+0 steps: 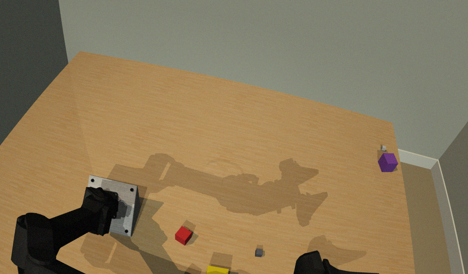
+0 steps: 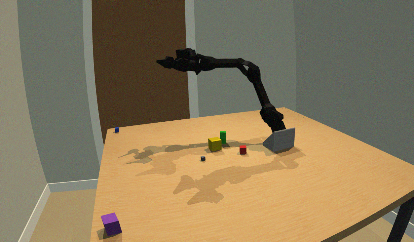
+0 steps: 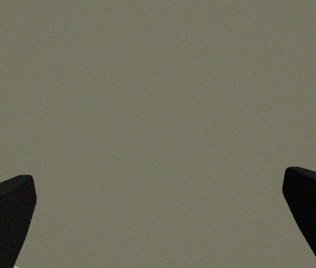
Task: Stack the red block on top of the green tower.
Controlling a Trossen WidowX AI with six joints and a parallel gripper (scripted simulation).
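Now: gripper tip 27 cm past the red block, 27 cm to the right of it and 40 cm above it. The rest, counted from my gripper tip: small blue block 23 cm ahead, 35 cm to the right, 40 cm below; then yellow cube 19 cm behind, 17 cm to the left, 39 cm below; then small dark block 9 cm behind, 26 cm to the left, 40 cm below.
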